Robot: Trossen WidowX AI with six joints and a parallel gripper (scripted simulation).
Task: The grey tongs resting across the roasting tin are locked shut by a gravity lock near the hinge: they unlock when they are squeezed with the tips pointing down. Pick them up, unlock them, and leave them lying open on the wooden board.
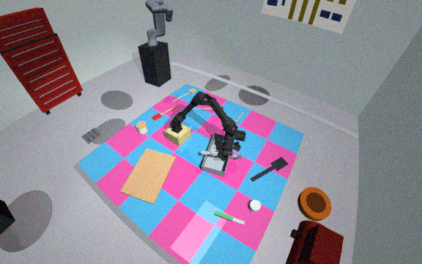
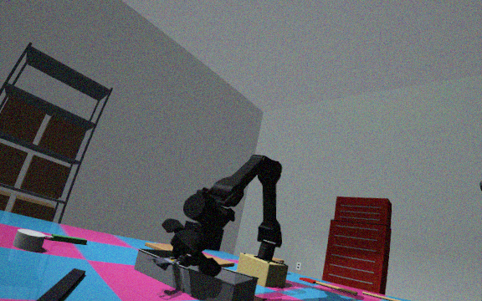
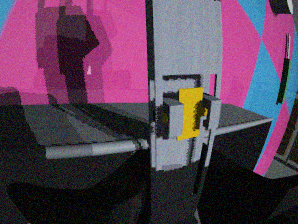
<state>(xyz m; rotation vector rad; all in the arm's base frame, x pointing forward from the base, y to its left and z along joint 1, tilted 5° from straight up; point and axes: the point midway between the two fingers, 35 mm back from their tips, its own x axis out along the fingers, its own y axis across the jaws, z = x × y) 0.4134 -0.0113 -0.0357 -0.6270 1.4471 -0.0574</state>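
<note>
My gripper tip is now 3 cm to the right of the yellow lock piece, 3 cm below it and 2 cm short of it. The rest, counted from my gripper tip: roasting tin 7 cm behind, 3 cm to the left; then black spatula 31 cm ahead, 11 cm to the left, 3 cm below; then white cylinder 29 cm ahead, 21 cm to the right, 1 cm below.
</note>
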